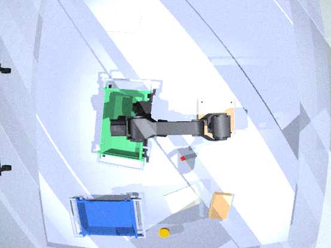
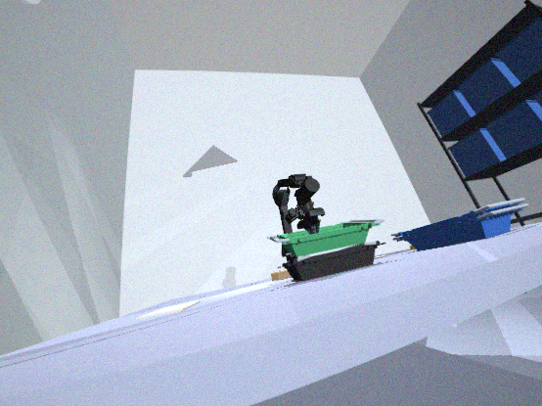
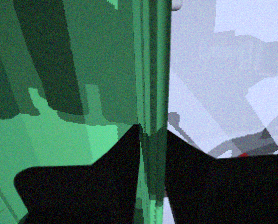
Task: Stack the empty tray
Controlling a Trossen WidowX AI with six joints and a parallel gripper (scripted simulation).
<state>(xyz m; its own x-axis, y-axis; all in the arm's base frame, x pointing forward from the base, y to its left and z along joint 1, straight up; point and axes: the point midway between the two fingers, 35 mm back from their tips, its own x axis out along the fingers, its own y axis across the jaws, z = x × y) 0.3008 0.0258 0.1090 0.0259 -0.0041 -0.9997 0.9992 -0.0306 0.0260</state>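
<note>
The green tray is 80 mm ahead of my gripper tip and 10 mm above it. From my gripper tip the other things lie so: yellow disc: 110 mm behind, 510 mm to the left, 100 mm below; then red block: 170 mm behind, 140 mm to the left, 100 mm below; then tan box: 360 mm behind, 350 mm to the left, 80 mm below.
</note>
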